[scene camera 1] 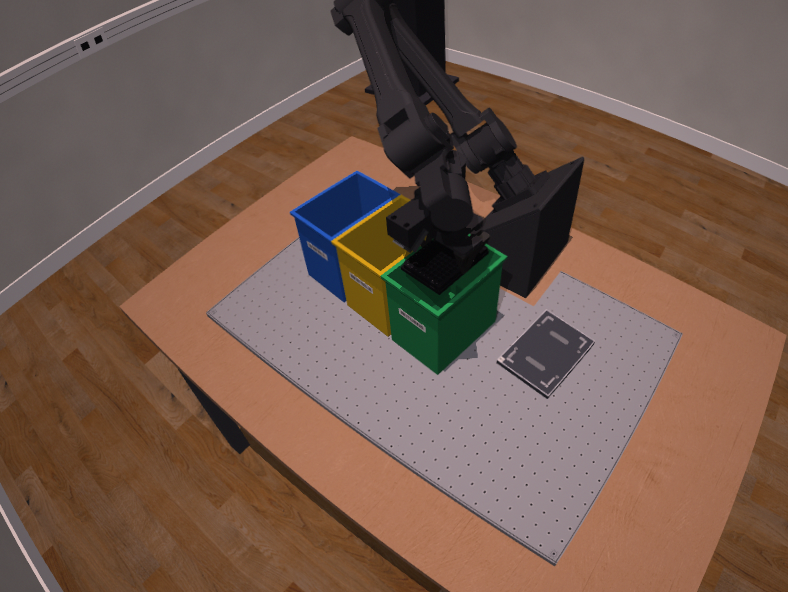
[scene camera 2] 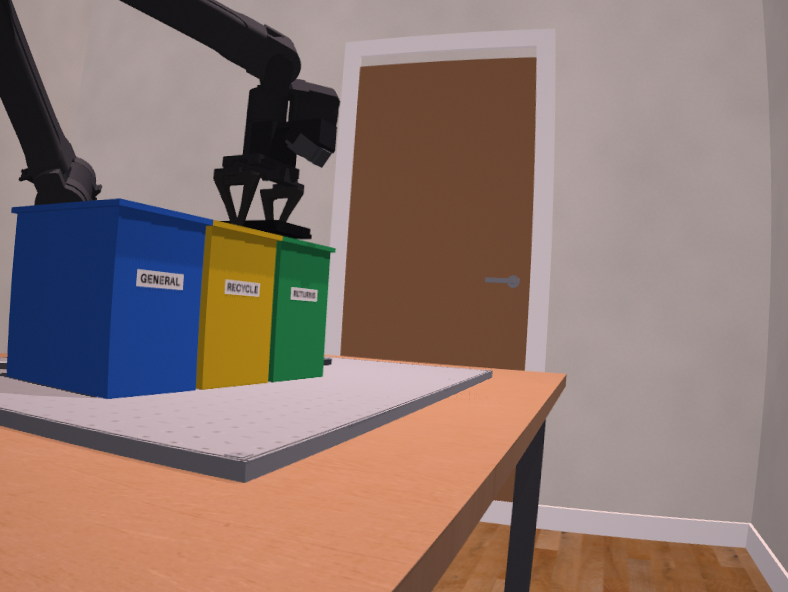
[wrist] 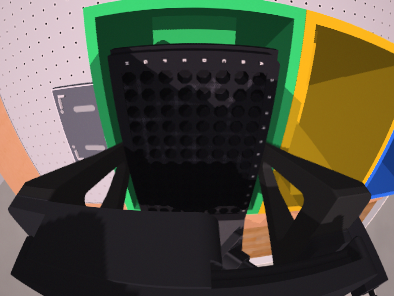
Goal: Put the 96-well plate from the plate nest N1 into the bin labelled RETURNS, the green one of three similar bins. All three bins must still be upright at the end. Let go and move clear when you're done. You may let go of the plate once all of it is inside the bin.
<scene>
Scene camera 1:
black 96-well plate: 435,266
green returns bin: 415,327
yellow recycle bin: 365,291
blue general bin: 341,206
plate nest N1: 558,358
</scene>
